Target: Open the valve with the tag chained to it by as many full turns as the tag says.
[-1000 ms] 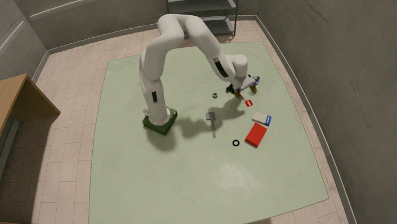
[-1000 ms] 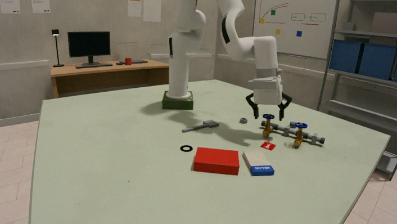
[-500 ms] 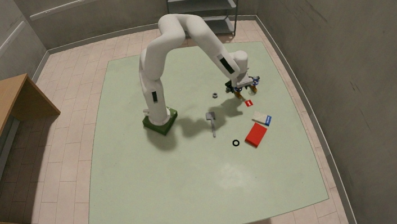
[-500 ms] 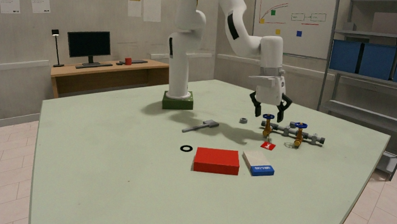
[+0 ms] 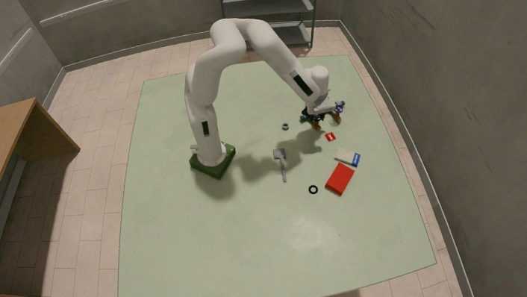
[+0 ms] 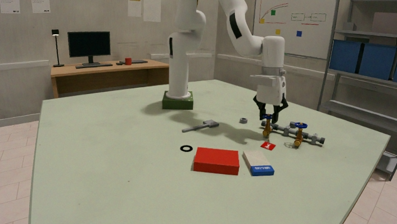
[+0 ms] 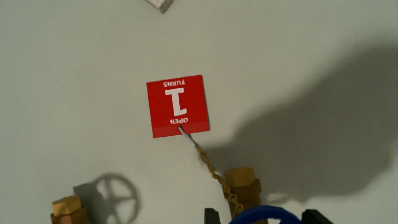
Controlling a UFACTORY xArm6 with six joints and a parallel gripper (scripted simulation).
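Now: hand 80 mm above the red tag, 70 mm short of it and 40 mm to the left of it. From my hand the other things lie so: grey nut 140 mm behind, 70 mm below; then white-and-blue box 160 mm to the right, 140 mm ahead, 70 mm below; then grey scraper 190 mm to the right, 160 mm behind, 70 mm below.
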